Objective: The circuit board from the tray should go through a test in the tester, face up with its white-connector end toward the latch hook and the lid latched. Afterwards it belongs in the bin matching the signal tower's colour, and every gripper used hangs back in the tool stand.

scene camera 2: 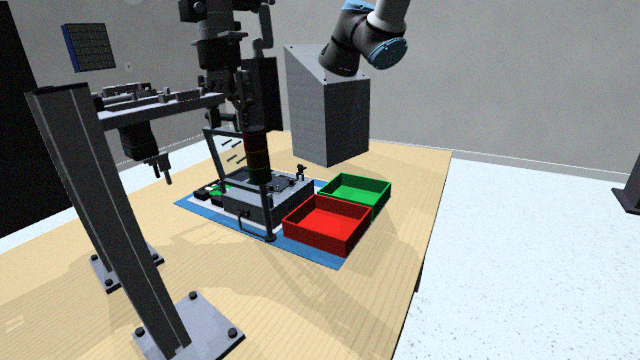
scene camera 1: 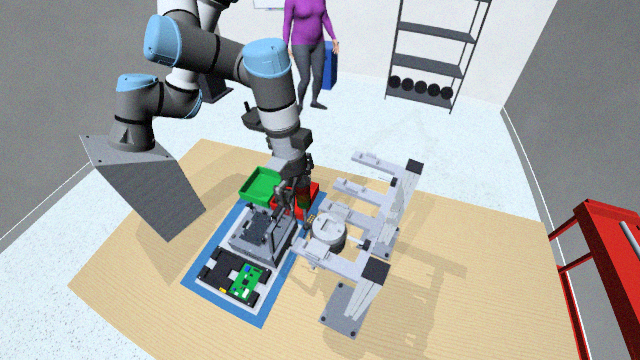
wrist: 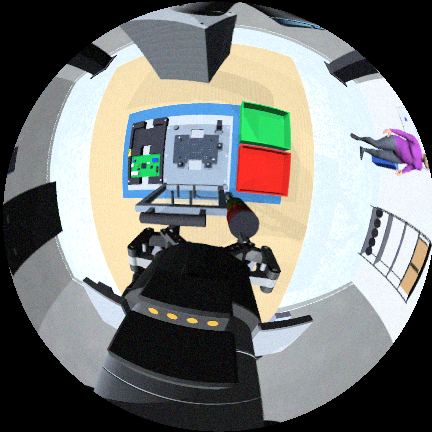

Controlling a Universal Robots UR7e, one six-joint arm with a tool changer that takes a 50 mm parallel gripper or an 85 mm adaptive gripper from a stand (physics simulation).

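Frame: origin at the arm's base, x back, y right, z up, level; millimetres.
Seen in the pictures: hand, its tool point: (scene camera 2: 216, 30); arm's base, origin of its link: (scene camera 2: 337, 65) (scene camera 1: 132, 143).
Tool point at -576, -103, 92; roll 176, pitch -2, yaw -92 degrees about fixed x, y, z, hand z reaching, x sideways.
Offsets run from my tool point to a thing's middle, as dx, dy, dz. "spot": to the spot under its first point.
The green circuit board {+84, +219, -411} (scene camera 1: 245, 281) (wrist: 145, 166) lies face up in the black tray {spot: +186, +241, -416} (scene camera 1: 218, 272) (wrist: 150, 134), its white connector at the left in the wrist view. The tester {spot: +90, +124, -374} (scene camera 1: 257, 251) (wrist: 197, 172) has an empty dark nest {+135, +52, -366} (wrist: 195, 150); its lid (wrist: 172, 218) stands open and its latch hook {+203, -2, -342} (scene camera 2: 300, 169) (wrist: 219, 125) is opposite. The signal tower {spot: -8, -74, -222} (scene camera 2: 257, 155) (wrist: 242, 220) has dark red and green segments, none clearly lit. My adaptive gripper (scene camera 2: 229, 112) (wrist: 207, 235) is open and empty, above and beside the raised lid and the tower. A parallel gripper (scene camera 2: 142, 145) hangs in the tool stand (scene camera 1: 361, 297) (scene camera 2: 105, 200).
The green bin (scene camera 2: 355, 192) (wrist: 265, 126) and red bin (scene camera 2: 327, 225) (wrist: 263, 171) stand beside the tester on the blue mat. A round tool {-140, +103, -169} (scene camera 1: 328, 227) sits at the stand close to the tester. A person (scene camera 1: 308, 25) in purple stands beyond the table.
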